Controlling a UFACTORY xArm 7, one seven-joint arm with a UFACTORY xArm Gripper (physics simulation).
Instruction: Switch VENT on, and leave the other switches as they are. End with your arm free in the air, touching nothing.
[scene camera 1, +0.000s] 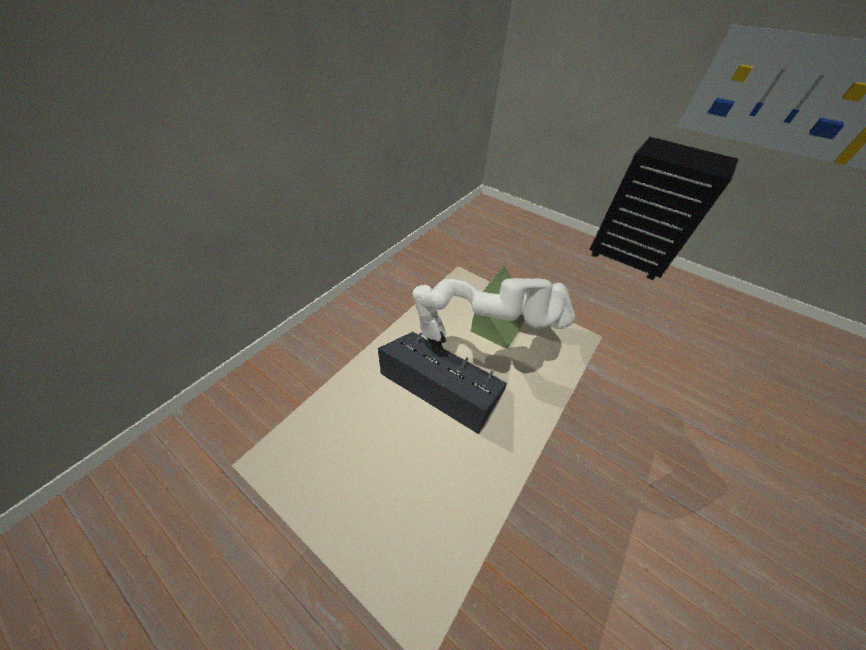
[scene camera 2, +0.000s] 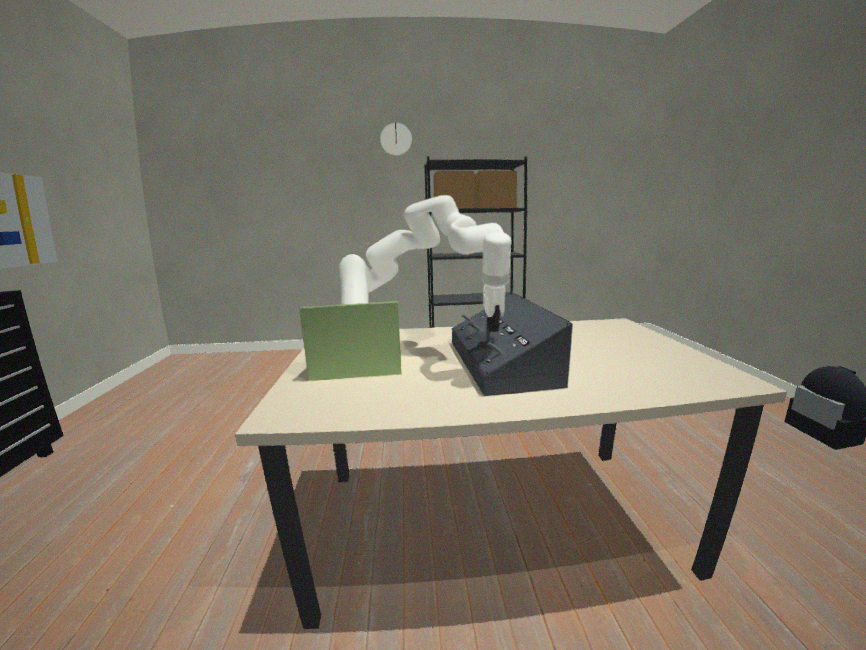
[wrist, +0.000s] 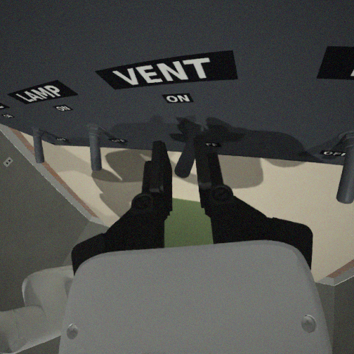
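Pixels of known places: gripper, fingertip midpoint: (scene camera 1: 437, 350) (scene camera 2: 492, 328); arm's base, origin of the base link: (scene camera 2: 355, 331).
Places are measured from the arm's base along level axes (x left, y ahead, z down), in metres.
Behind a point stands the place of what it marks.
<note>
The dark switch box (scene camera 1: 430, 383) {x -0.065, y 0.602, z -0.044 m} (scene camera 2: 535, 360) {x -0.325, y 0.496, z 0.027 m} (wrist: 165, 25) stands on the table. In the wrist view the VENT label (wrist: 167, 71) is above its ON mark (wrist: 178, 98). The VENT lever (wrist: 185, 161) points down toward the table side, by the partly hidden OFF mark (wrist: 212, 144). My gripper (scene camera 1: 436, 345) {x -0.137, y 0.430, z -0.018 m} (scene camera 2: 493, 327) {x -0.137, y 0.430, z -0.018 m} (wrist: 181, 152) is partly open at the panel, with one finger on each side of the VENT lever and not clamped on it. Whether a finger touches the lever is unclear. The LAMP lever (wrist: 95, 156) also points down, toward its OFF mark.
Another lever (wrist: 39, 151) stands beyond LAMP, and one (wrist: 346, 177) stands right of VENT beside an OFF mark; both point down. A green wedge-like block (scene camera 1: 495, 328) {x 0.007, y 0.139, z 0.020 m} (scene camera 2: 351, 341) {x -0.115, y -0.005, z 0.000 m} (wrist: 189, 225) stands near the arm's base on the table (scene camera 1: 391, 489) {x 0.009, y 0.959, z 0.120 m} (scene camera 2: 391, 409) {x -0.350, y 0.102, z 0.120 m}.
</note>
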